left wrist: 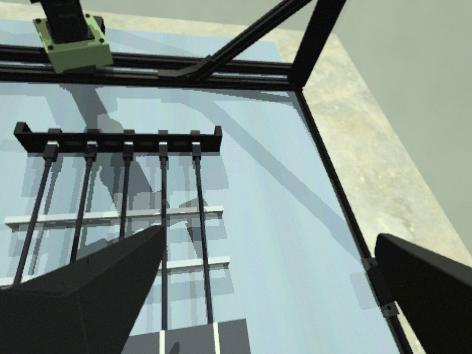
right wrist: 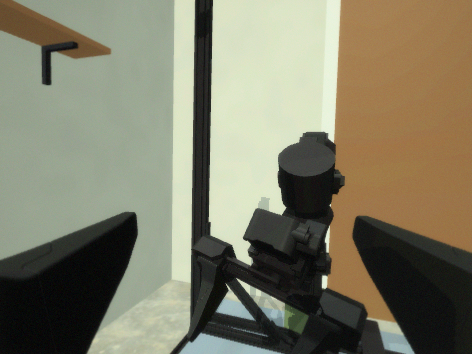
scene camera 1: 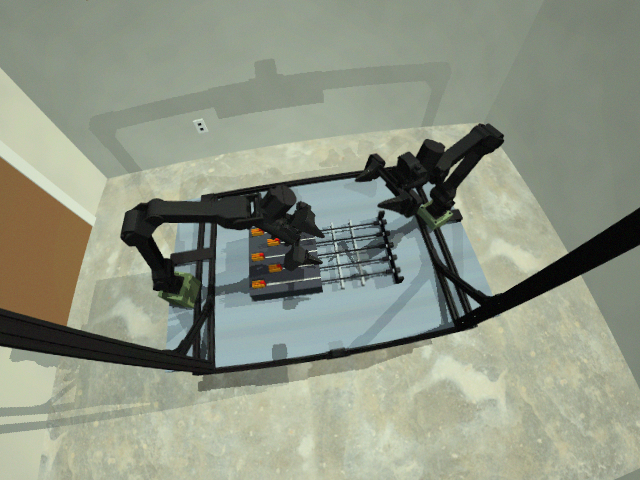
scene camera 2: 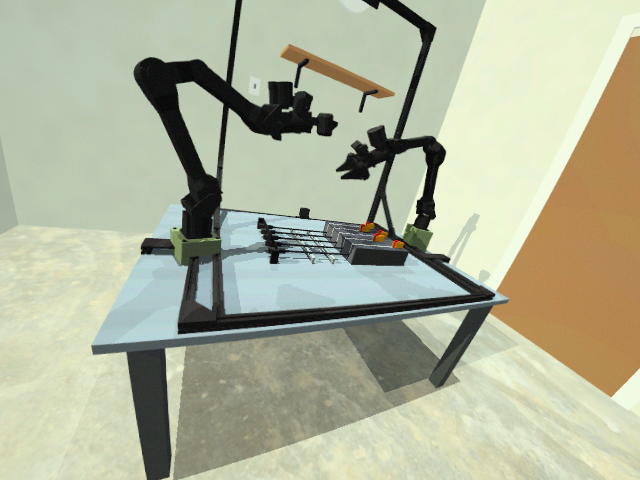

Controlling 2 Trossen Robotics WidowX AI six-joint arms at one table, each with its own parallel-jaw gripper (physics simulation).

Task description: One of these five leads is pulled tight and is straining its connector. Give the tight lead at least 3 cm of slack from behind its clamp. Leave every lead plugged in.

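Frame: origin at the left arm's base, x ahead, y left, z up, level; millimetres.
Seen in the pictures: left gripper, fingertip midpoint: point(left wrist: 268, 239) point(scene camera 1: 323, 249) point(scene camera 2: 338, 174); right gripper, fingertip midpoint: point(right wrist: 247, 224) point(scene camera 1: 366, 192); left arm's base, link origin: point(right wrist: 310, 292) point(scene camera 1: 173, 284) point(scene camera 2: 420, 227); right arm's base, link origin: point(left wrist: 70, 31) point(scene camera 1: 436, 210) point(scene camera 2: 196, 233).
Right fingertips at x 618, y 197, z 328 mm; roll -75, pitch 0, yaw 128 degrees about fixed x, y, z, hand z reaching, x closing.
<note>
Offsets run from my right fingertips to a thing's top centre. "pt": to the spot under its first point. Level surfaces: height alone.
Five dark leads {pt 10 mm left, 47 mm ahead, 411 mm down} point(left wrist: 164, 190) run side by side from connectors in a black bar point(scene camera 1: 398, 279) point(scene camera 2: 273, 256) point(left wrist: 110, 142), over two white rails {pt 36 mm right, 24 mm ahead, 421 mm down} point(left wrist: 192, 213), to a dark grey block {18 mm right, 263 mm back, 372 mm down} point(scene camera 1: 286, 295) point(scene camera 2: 377, 256) point(left wrist: 231, 340). All five connectors sit at the bar. Orange-red clamps point(scene camera 1: 257, 284) point(scene camera 2: 398, 243) stand on the block in a staggered pattern. Which lead is tight I cannot tell. My left gripper point(scene camera 1: 321, 249) point(scene camera 2: 341, 173) point(left wrist: 268, 239) is open and empty, high above the block, hiding parts of the leads. My right gripper point(scene camera 1: 369, 192) point(scene camera 2: 336, 124) is open and empty, high up.
A black frame point(scene camera 1: 279, 363) point(scene camera 2: 330, 313) surrounds the work area on the blue table {438 mm down} point(scene camera 2: 155, 330). Its uprights rise beside the arms. In the right wrist view, the left arm point(right wrist: 306, 185) stands ahead between the fingers. A wooden shelf point(scene camera 2: 336, 69) hangs on the wall.
</note>
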